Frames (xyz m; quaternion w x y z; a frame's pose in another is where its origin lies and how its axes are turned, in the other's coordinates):
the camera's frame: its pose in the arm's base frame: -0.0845 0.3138 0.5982 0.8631 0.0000 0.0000 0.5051
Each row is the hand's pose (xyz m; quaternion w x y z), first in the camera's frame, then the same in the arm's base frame.
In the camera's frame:
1: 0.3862 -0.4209 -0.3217 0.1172 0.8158 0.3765 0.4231
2: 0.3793 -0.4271 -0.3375 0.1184 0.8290 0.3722 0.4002
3: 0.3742 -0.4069 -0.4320 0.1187 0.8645 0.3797 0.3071
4: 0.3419 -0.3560 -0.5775 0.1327 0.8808 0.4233 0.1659
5: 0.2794 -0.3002 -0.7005 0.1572 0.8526 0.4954 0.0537
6: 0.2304 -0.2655 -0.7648 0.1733 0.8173 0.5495 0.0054
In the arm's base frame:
1: 0.4716 0.4444 0.2765 0.1125 -0.5139 -0.7370 -0.4244
2: 0.4736 0.4353 0.2607 0.0999 -0.5275 -0.7400 -0.4052
3: 0.4535 0.4408 0.1662 0.0527 -0.5544 -0.7644 -0.3250
4: 0.3933 0.4375 0.0207 0.0307 0.5464 0.8102 0.2102
5: 0.3141 0.4104 -0.1023 0.1086 0.4856 0.8582 0.1257
6: 0.2598 0.3846 -0.1666 0.1468 0.4278 0.8871 0.0922

